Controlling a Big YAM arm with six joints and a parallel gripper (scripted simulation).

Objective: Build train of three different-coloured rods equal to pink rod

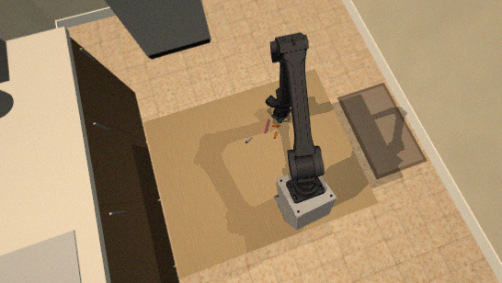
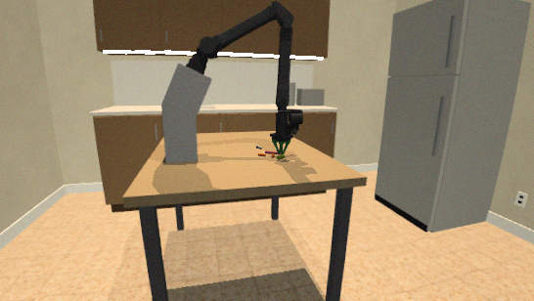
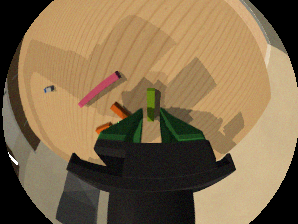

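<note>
The lime rod lies 2 cm below my hand. The rest, counted from my hand: grey rod 6 cm behind, 21 cm to the left, 2 cm below; then blue rod 7 cm behind, 23 cm to the left, 2 cm below; then pink rod 2 cm behind, 8 cm to the left, 2 cm below.
</note>
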